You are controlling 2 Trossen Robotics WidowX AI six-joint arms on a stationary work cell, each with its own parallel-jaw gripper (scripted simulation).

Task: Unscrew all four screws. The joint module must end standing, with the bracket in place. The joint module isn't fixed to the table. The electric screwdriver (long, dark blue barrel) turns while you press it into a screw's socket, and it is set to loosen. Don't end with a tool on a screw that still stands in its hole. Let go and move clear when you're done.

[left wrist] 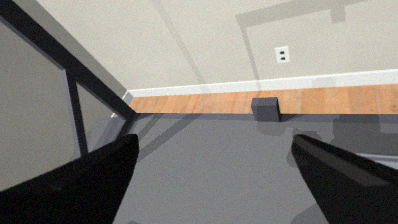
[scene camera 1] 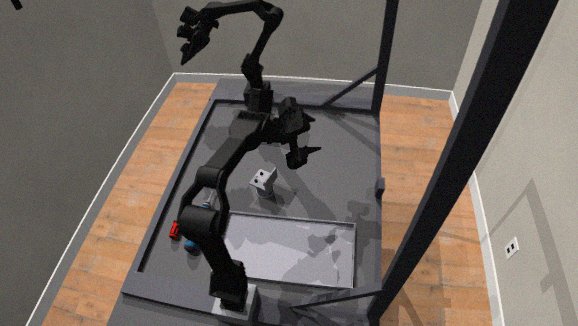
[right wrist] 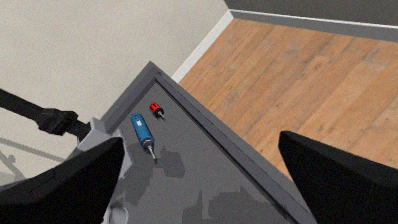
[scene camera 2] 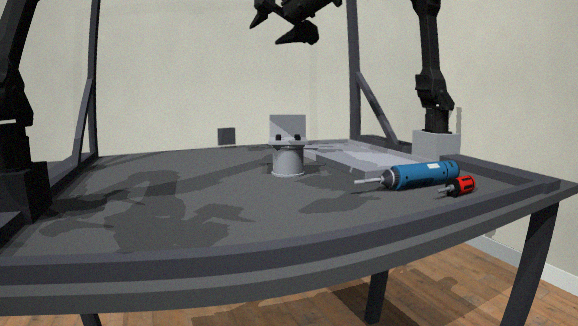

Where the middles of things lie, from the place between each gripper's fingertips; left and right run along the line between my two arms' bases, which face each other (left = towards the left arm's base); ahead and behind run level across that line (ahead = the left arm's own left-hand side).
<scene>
Now: the bracket (scene camera 2: pixel 287 125) 29 cm behind my right hand (scene camera 1: pixel 184 62), 42 cm to the left of it and 24 cm below it. The rest, counted from my right hand: shallow pale tray (scene camera 1: pixel 298 251): 36 cm behind, 64 cm to the left, 31 cm below.
My left gripper (scene camera 1: pixel 317 134) is now 24 cm above the bracket, 15 cm short of it and 4 cm to the left of it. Also, from my left hand: shallow pale tray (31 cm below, 18 cm to the left, 7 cm ahead).
</scene>
